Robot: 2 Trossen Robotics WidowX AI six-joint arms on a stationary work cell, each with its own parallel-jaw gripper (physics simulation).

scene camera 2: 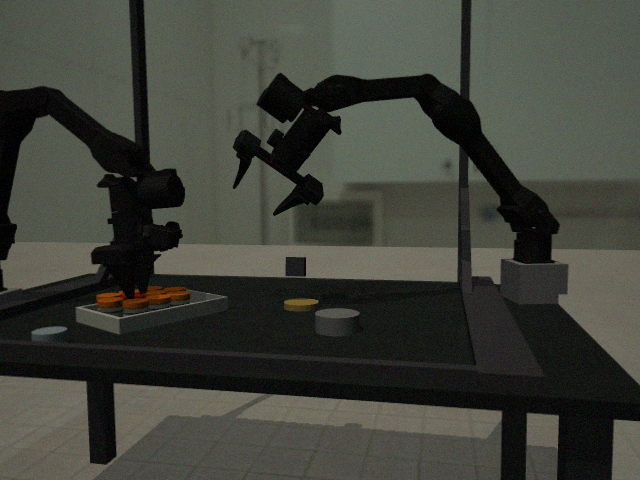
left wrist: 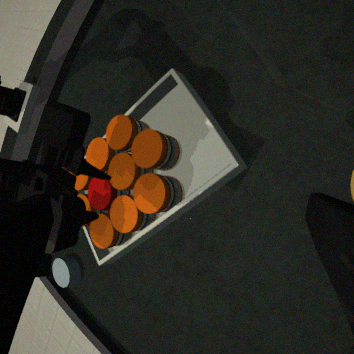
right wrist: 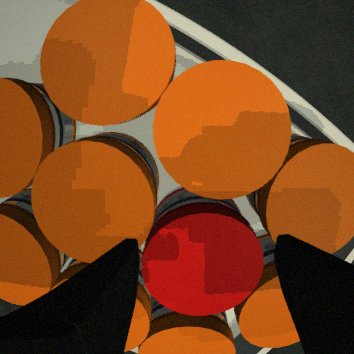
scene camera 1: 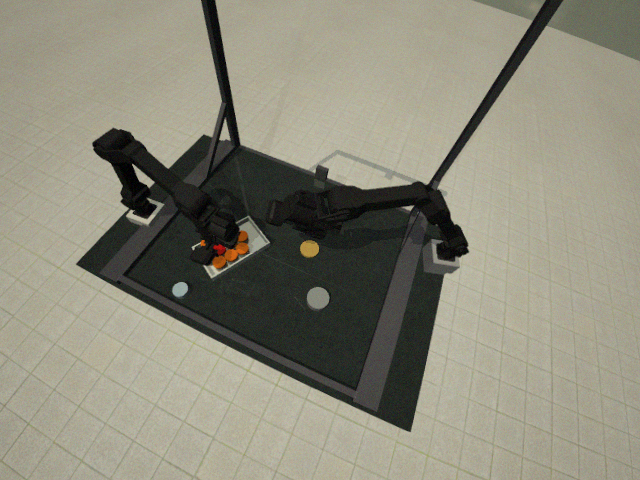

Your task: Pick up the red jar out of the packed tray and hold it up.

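Where they show: left gripper, fingertip midpoint: (scene camera 2: 253,201) (left wrist: 181,207) (scene camera 1: 283,222); right gripper, fingertip midpoint: (scene camera 2: 137,296) (left wrist: 102,195) (right wrist: 208,249) (scene camera 1: 220,250); left arm's base, link origin: (scene camera 2: 533,261) (scene camera 1: 445,252); right arm's base, link origin: (left wrist: 16,103) (scene camera 1: 145,210).
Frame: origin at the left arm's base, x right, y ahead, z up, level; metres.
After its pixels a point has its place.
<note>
The red jar (scene camera 1: 219,249) {x -0.116, y 0.797, z -0.035 m} (scene camera 2: 138,296) {x -0.122, y 0.789, z -0.035 m} (left wrist: 100,194) {x -0.116, y 0.795, z -0.035 m} (right wrist: 202,270) {x -0.114, y 0.800, z -0.035 m} stands among several orange-lidded jars in the white tray (scene camera 1: 255,227) {x 0.010, y 0.705, z -0.061 m} (scene camera 2: 170,317) {x -0.144, y 0.728, z -0.070 m} (left wrist: 190,125) {x -0.012, y 0.714, z -0.077 m}. My right gripper (scene camera 2: 135,293) {x -0.117, y 0.792, z -0.036 m} (left wrist: 102,195) {x -0.117, y 0.792, z -0.036 m} (right wrist: 208,249) {x -0.117, y 0.792, z -0.036 m} is partly open and points down at the red jar. In the right wrist view its dark fingertips are on either side of the red lid, with nothing gripped; whether they touch it I cannot tell. The jar's lower body is hidden by its neighbours. My left gripper (scene camera 2: 255,200) {x -0.072, y 0.580, z 0.134 m} is wide open and empty, high above the table, right of the tray.
Orange-lidded jars (right wrist: 222,127) (left wrist: 151,193) crowd around the red one. A pale blue disc (scene camera 1: 180,289) {x -0.271, y 0.884, z -0.057 m} (scene camera 2: 49,333) {x -0.289, y 0.879, z -0.057 m} lies in front of the tray. A yellow disc (scene camera 1: 309,249) {x -0.041, y 0.491, z -0.069 m} (scene camera 2: 300,304) {x -0.062, y 0.494, z -0.069 m} and a grey cylinder (scene camera 1: 317,298) {x -0.226, y 0.438, z -0.051 m} (scene camera 2: 337,322) {x -0.260, y 0.439, z -0.058 m} stand to its right. Upright posts edge the table.
</note>
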